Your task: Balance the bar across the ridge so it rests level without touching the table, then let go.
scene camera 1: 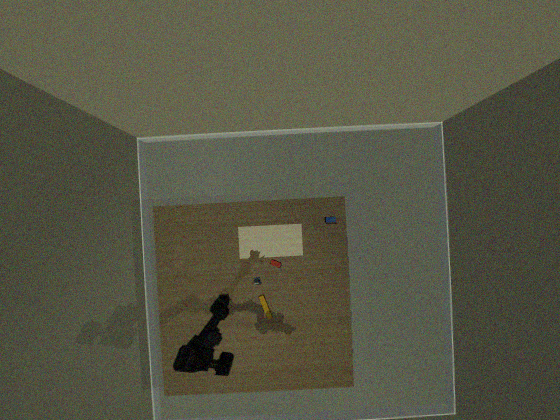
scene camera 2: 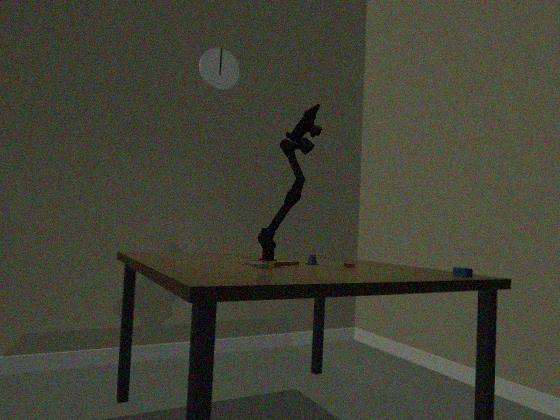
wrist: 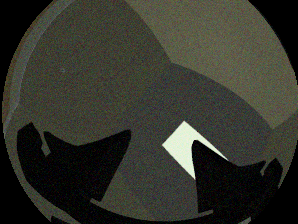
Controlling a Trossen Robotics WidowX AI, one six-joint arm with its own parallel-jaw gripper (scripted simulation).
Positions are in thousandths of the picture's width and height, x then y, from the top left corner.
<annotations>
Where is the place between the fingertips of my gripper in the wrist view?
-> At 545, 623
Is my gripper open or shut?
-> Open.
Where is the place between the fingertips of my gripper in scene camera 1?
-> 388, 877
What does my gripper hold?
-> Nothing.
</annotations>
